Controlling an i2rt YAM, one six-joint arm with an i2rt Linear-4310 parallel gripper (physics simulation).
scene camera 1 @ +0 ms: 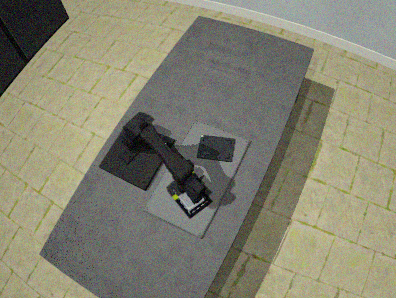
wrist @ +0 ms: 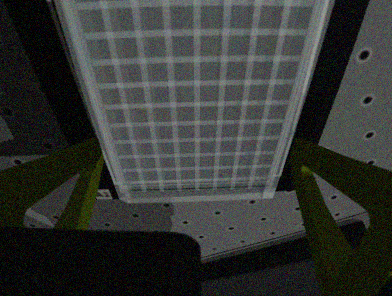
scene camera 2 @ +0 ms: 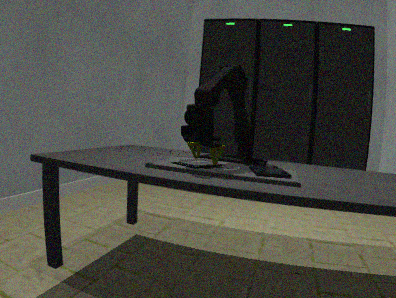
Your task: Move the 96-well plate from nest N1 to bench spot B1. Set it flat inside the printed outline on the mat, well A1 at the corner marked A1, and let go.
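Frame: origin at the arm's base, x ahead, y left, z up, level; centimetres.
Seen in the pictures: gripper, fingertip midpoint: (wrist: 196,148) (scene camera 2: 205,162); arm's base at its link origin: (scene camera 1: 135,147) (scene camera 2: 242,158).
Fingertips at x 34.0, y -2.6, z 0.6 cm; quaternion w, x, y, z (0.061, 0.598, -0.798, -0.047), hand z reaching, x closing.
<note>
Offsets run from my fingertips to a thing's top centre. "pt": to the spot under its first point. Level surfaces: height alone.
The clear 96-well plate @[dx +3.2, dy -0.9, dz +1.1 cm] (scene camera 1: 191,201) (wrist: 195,100) lies flat on a thin black mat @[dz -0.3 cm] (scene camera 1: 190,216) (wrist: 62,85). Much of the mat's printed outline is hidden. In the wrist view an A1 label @[pt dx -2.3, dy +6.4, dz -0.3 cm] (wrist: 104,194) sits by the plate's lower left corner, partly beside a finger; the well marks are unreadable. My gripper (scene camera 2: 205,159) (wrist: 196,148) is open, pointing down, with one yellow finger on each side of the plate and a gap to each edge. The dark nest @[dx -1.0, dy +25.0, dz +1.3 cm] (scene camera 1: 216,148) (scene camera 2: 272,171) with corner brackets stands apart and holds no plate.
The mat and the nest lie on a light perforated board @[pt dx -4.8, dy -10.0, dz -0.5 cm] (scene camera 1: 162,200) (wrist: 345,95) on the grey table @[dz -1.8 cm] (scene camera 1: 240,75). The arm's dark base plate (scene camera 1: 137,172) is beside the board. Black cabinets (scene camera 2: 285,90) stand behind the table.
</note>
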